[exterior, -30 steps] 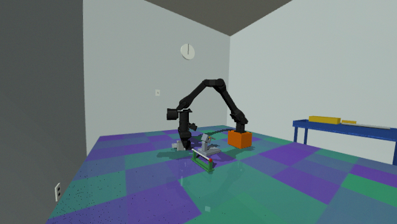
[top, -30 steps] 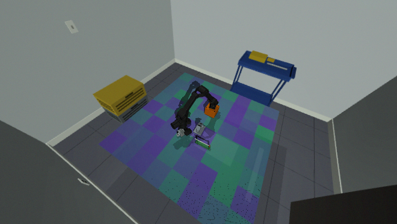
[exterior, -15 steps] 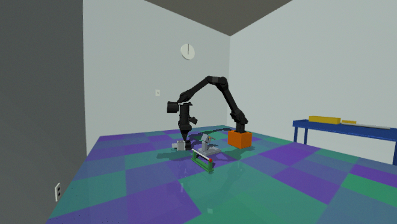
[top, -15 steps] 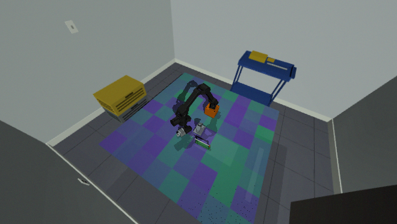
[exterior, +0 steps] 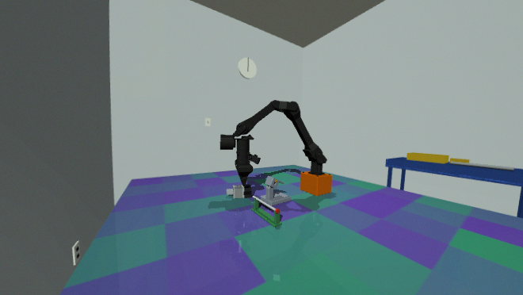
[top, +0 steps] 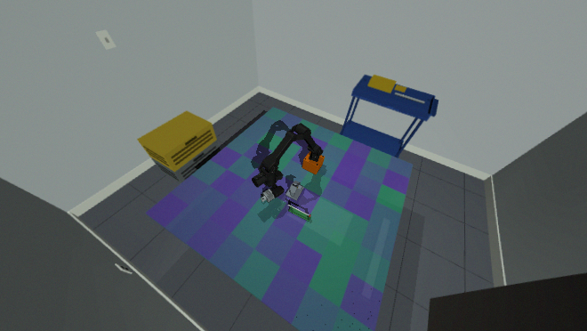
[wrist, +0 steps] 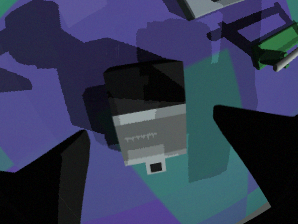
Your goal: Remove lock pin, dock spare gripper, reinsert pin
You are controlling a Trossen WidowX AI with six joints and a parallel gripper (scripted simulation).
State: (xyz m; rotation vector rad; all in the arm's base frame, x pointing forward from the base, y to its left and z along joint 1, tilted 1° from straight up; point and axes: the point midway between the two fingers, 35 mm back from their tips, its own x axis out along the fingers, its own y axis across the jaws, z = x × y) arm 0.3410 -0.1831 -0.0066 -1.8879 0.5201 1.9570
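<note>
Now: gripper tip 2 cm short of the spare gripper, 1 cm to the left of it and 4 cm above it. The rest, counted from my gripper tip: grey mount: 7 cm behind, 13 cm to the left, 1 cm below; then green cradle: 6 cm ahead, 21 cm to the left, 4 cm below.
</note>
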